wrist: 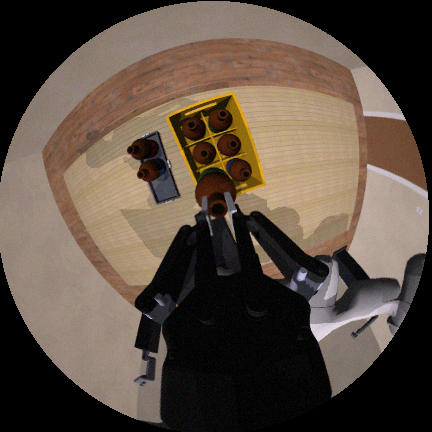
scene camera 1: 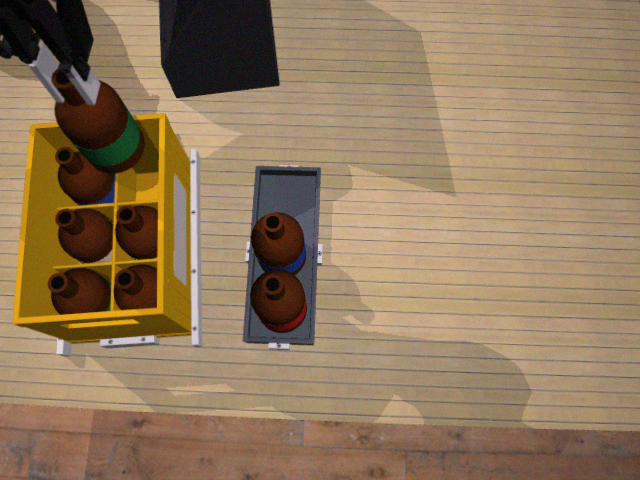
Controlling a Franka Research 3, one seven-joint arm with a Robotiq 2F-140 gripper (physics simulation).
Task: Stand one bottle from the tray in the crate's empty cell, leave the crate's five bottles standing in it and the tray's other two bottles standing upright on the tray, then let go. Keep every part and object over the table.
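My gripper is shut on the neck of a brown bottle with a green band. The bottle hangs above the back end of the yellow crate, over the back right cell as scene camera 1 shows it, and partly hides that cell. Five brown bottles stand in the crate's other cells. On the grey tray a blue-banded bottle and a red-banded bottle stand upright; the tray's back end is bare.
A white strip runs along the crate's right side, and a short white strip lies at its front. A black block-like object is at the top of the scene view. The table's front edge borders a brown plank surface.
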